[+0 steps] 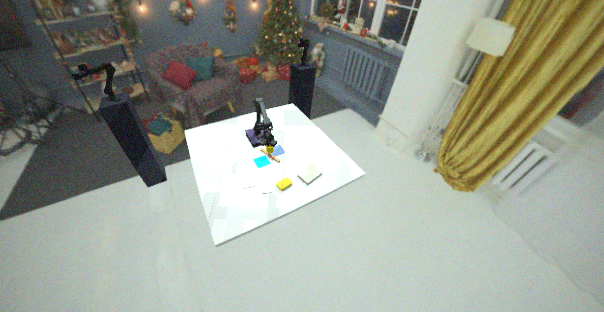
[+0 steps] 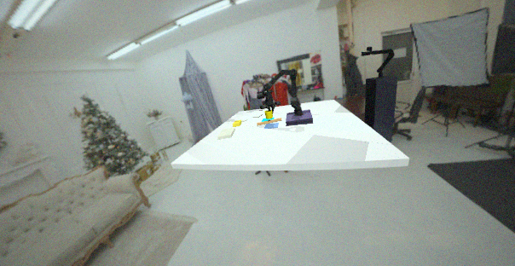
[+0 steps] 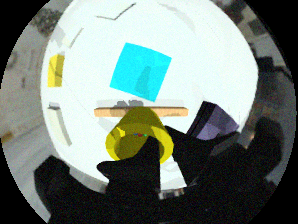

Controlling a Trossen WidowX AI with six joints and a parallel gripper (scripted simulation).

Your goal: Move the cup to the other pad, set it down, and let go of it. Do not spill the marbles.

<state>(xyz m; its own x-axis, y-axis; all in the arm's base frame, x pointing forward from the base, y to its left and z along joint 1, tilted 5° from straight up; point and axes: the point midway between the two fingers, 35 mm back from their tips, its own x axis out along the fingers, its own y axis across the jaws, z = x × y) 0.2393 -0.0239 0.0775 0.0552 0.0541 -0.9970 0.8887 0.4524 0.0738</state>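
Now: the wooden stick 8 cm below my gripper tip, 3 cm ahead of it and 1 cm to the left of it. Round my gripper tip: cream slab 40 cm ahead, 19 cm to the left, 7 cm below; then yellow cup 2 cm ahead, 1 cm to the left.
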